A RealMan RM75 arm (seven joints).
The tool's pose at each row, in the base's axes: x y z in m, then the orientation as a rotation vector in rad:
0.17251 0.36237 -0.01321 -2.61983 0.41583 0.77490
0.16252 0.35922 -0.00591 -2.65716 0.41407 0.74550
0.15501 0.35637 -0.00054 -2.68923 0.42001 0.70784
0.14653 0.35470 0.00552 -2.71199 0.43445 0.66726
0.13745 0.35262 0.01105 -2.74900 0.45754 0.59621
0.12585 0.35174 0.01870 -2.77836 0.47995 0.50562
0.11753 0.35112 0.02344 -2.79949 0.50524 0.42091
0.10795 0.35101 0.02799 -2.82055 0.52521 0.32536
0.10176 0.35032 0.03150 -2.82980 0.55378 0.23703
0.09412 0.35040 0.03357 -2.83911 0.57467 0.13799
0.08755 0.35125 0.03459 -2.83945 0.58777 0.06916
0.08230 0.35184 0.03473 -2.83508 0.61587 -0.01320
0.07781 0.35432 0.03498 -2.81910 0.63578 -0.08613
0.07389 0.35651 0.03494 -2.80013 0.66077 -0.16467
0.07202 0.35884 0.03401 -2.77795 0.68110 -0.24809
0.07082 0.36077 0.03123 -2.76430 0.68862 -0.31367
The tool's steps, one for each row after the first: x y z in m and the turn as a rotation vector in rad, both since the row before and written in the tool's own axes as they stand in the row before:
-0.01165 0.00461 -0.00247 -0.02456 0.02989 -0.00234
-0.00855 0.00396 -0.00213 -0.01712 0.03424 0.00110
-0.00987 0.00312 -0.00206 -0.00786 0.03422 0.00567
-0.00994 0.00391 -0.00184 -0.01283 0.05847 0.00848
-0.01318 0.00339 -0.00293 -0.00247 0.06836 0.00521
-0.00899 0.00263 -0.00206 0.00090 0.06276 0.00806
-0.01005 0.00275 -0.00199 0.00112 0.06915 0.00358
-0.00633 0.00224 -0.00245 0.00716 0.06287 0.01076
-0.00744 0.00246 -0.00111 0.00719 0.06930 0.00478
-0.00649 0.00161 -0.00048 0.00922 0.04698 0.00301
-0.00506 0.00153 0.00000 0.01147 0.05717 0.01253
-0.00512 -0.00042 0.00006 0.02081 0.04830 0.00961
-0.00448 -0.00028 0.00010 0.02133 0.05293 0.01300
-0.00277 -0.00096 0.00110 0.02382 0.05592 0.01010
-0.00224 -0.00030 0.00279 0.01585 0.04390 0.00148

